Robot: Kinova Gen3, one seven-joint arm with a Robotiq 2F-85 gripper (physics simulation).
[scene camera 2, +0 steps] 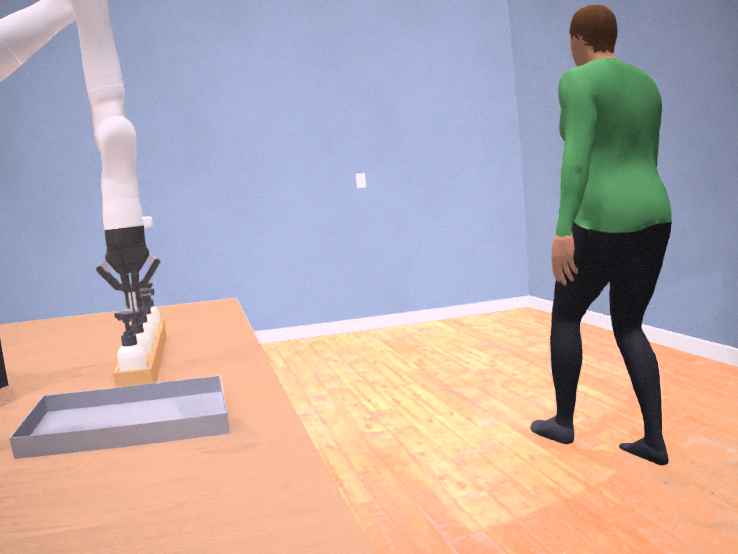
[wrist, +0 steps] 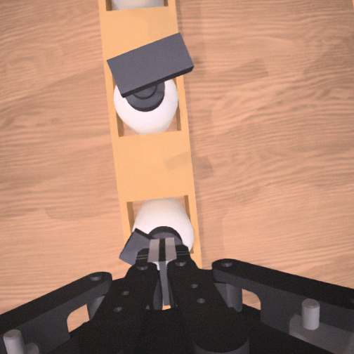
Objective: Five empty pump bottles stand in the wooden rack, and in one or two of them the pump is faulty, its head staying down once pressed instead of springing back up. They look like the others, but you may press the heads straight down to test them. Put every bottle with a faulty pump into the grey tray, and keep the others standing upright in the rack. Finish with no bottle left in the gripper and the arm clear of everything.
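Places are measured from the arm's base along level axes (x ahead, y left, z up), in metres.
Where they show: gripper, fingertip midpoint: (scene camera 2: 134, 311).
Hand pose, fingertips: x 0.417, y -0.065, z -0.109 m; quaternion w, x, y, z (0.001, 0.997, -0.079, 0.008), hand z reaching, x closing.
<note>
Each offset is from my fingertips to the top centre of the thing. Level surfaces: height alone.
White pump bottles with dark heads stand in a row in the wooden rack {0.013 m ahead, 0.103 m left, 0.080 m down} (scene camera 2: 134, 378) (wrist: 152, 167); the near bottle {0.020 m back, 0.114 m right, 0.016 m up} (scene camera 2: 131, 358) is at the tray end. My gripper (scene camera 2: 132, 302) (wrist: 163, 253) is shut and empty, pointing down, its tips at the dark pump head (wrist: 134, 247) of one bottle (wrist: 162, 217) and partly covering it. I cannot tell how far that head is down. In the wrist view, another bottle (wrist: 146, 121) stands upright with its head (wrist: 151, 64) turned askew, and part of a third bottle (wrist: 137, 3) shows at the top. The grey tray {0.044 m back, 0.283 m right, 0.095 m down} (scene camera 2: 122, 436) holds no bottle.
The wooden table {0.124 m down} (scene camera 2: 149, 494) carries the rack and the tray, the tray lying in front of the rack's near end. A dark object (scene camera 2: 2, 369) shows at the left edge. A person in a green top (scene camera 2: 619, 143) stands on the floor right of the table.
</note>
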